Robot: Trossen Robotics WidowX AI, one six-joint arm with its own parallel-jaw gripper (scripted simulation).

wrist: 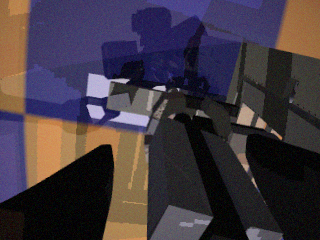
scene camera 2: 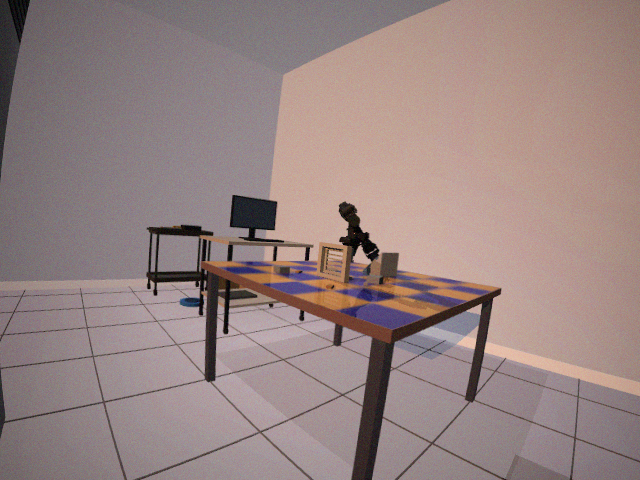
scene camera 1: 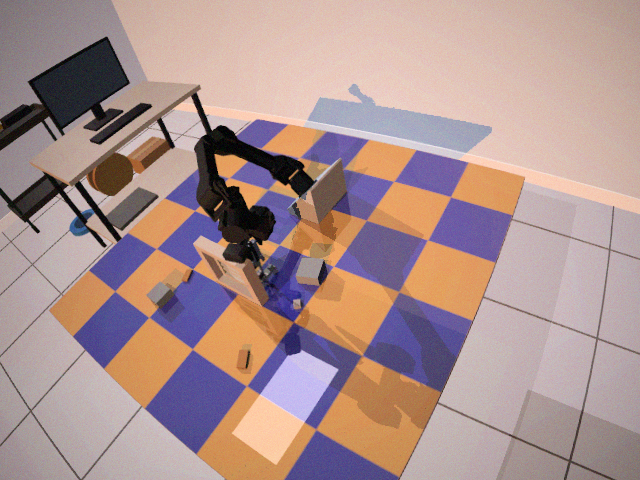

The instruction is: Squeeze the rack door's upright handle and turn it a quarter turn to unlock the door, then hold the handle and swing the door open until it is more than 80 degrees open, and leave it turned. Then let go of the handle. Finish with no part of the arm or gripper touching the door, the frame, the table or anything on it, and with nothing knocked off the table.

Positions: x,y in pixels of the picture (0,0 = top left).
Scene:
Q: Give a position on a rack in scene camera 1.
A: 255,291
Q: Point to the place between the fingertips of the gripper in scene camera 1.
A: At 256,252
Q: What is the gripper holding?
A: Nothing.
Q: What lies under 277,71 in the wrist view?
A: A rack.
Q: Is the gripper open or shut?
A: Open.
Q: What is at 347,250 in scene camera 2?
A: A rack.

